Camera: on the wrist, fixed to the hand. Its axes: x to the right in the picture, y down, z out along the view.
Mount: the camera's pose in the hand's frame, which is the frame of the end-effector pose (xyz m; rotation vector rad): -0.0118 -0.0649 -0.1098 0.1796 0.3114 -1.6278
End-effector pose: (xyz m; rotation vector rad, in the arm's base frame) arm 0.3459 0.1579 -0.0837 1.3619 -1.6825 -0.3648
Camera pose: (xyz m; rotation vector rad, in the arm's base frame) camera 0.4720 0.1790 -0.0755 2.5085 -0.0224 -0.8118
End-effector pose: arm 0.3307 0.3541 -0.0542 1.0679 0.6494 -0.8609
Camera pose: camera 0.2639 0.4451 -0.1147 0.6537 1.7968 -2.1647
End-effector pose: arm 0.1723 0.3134 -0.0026 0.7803 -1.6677 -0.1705
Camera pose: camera 0.2993 0.3036 -0.0165 2.0142 -0.4081 -0.9525
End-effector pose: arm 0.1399 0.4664 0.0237 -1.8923 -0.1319 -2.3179
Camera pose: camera 0.0252 0.5135 -0.0085 0.6898 1.3250 1.6187
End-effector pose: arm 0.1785 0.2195 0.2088 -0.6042 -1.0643 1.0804
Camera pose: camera 0.3038 0.1931 0.2136 0.3109 -0.7897 -0.3531
